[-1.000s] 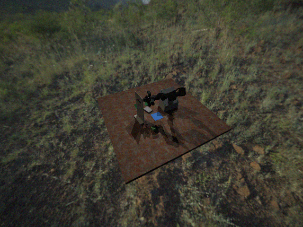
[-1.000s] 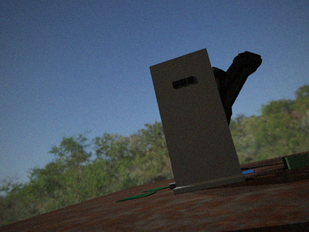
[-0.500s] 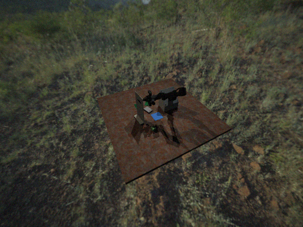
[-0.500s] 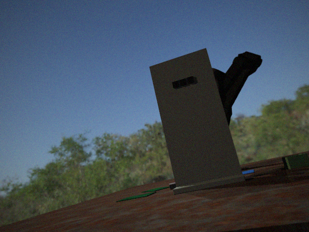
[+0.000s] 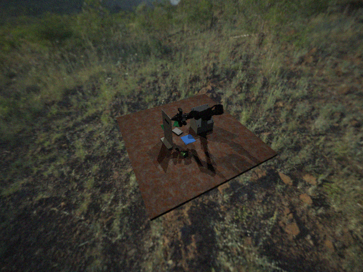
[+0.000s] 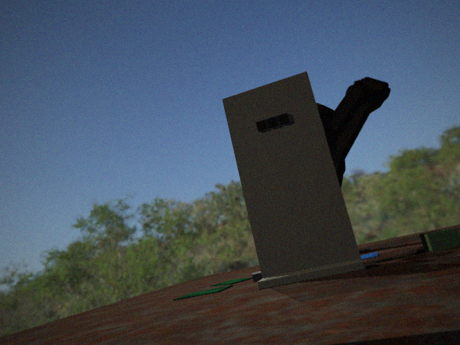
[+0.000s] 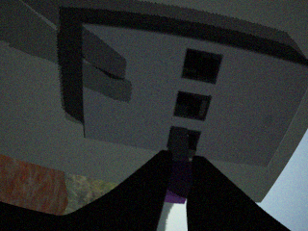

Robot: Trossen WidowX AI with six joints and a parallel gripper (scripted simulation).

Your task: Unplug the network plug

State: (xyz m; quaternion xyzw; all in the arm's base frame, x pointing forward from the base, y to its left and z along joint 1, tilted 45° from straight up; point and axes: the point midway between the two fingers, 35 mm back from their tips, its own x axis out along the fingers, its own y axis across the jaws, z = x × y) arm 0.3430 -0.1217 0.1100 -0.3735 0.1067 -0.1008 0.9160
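My gripper tip is 150 mm past the blue marked square, 70 mm to the right of it and 280 mm above it. From my gripper tip the other things lie so: grey panel: 60 mm ahead, 110 mm below; flat grey piece: 110 mm behind, 80 mm to the right, 270 mm below; network plug: right at my gripper tip.
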